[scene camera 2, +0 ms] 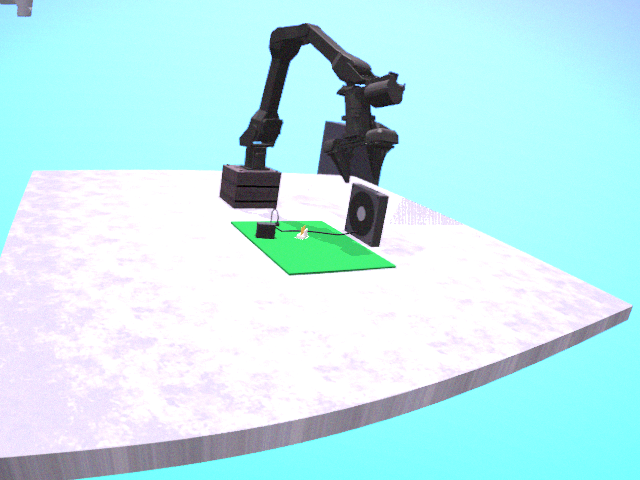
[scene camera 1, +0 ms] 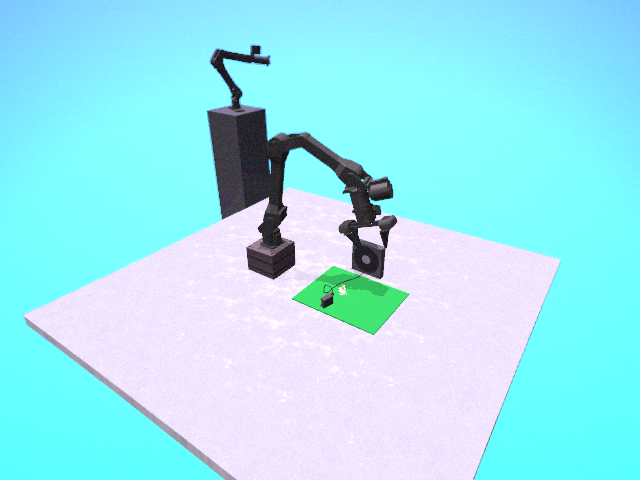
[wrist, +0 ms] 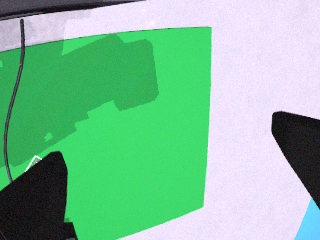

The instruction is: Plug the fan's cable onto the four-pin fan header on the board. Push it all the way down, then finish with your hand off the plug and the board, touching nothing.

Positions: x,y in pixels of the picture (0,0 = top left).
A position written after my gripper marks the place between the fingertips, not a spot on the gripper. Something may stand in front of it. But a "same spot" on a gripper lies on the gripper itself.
My gripper shows in scene camera 2 [361,181], in scene camera 1 and in the wrist view. One and the same spot on a green board: [wrist: 129,111] is [scene camera 1: 373,294]. The same spot on my gripper: [wrist: 41,193] is [scene camera 1: 359,241].
